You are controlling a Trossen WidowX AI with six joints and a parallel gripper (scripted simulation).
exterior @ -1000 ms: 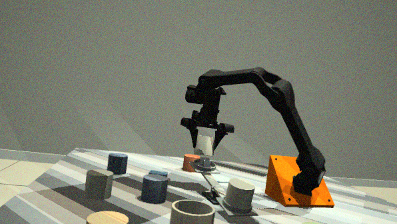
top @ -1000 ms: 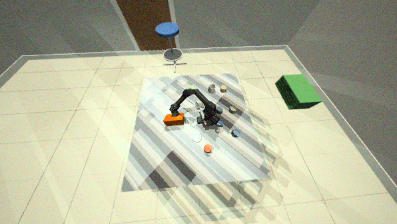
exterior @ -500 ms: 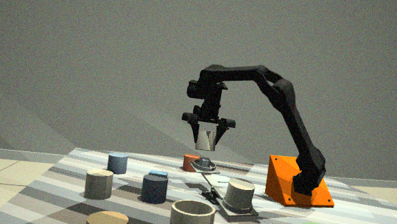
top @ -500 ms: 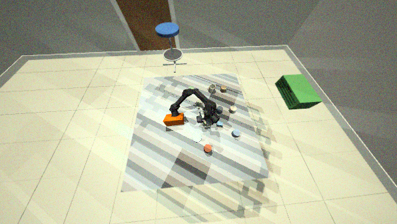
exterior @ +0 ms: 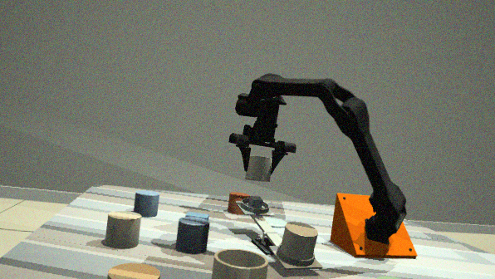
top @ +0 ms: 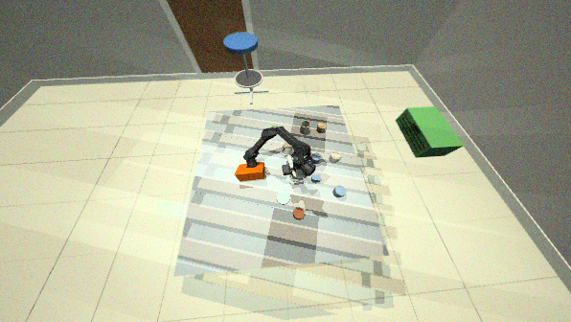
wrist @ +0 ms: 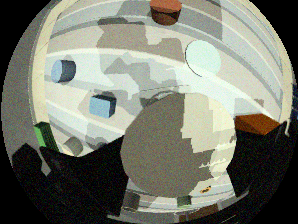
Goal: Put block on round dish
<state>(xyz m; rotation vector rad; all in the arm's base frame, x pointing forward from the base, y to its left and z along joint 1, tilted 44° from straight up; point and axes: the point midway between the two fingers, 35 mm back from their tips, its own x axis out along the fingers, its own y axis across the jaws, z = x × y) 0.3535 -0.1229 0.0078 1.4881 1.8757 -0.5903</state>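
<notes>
My gripper tip is now 10 mm to the right of the small grey block and 80 mm above it. The rest, counted from my gripper tip: pale blue round dish (80 mm behind, 120 mm to the right, 170 mm below); small balance (40 mm behind, 130 mm to the left, 130 mm below); blue block (150 mm ahead, 30 mm to the left, 150 mm below).
</notes>
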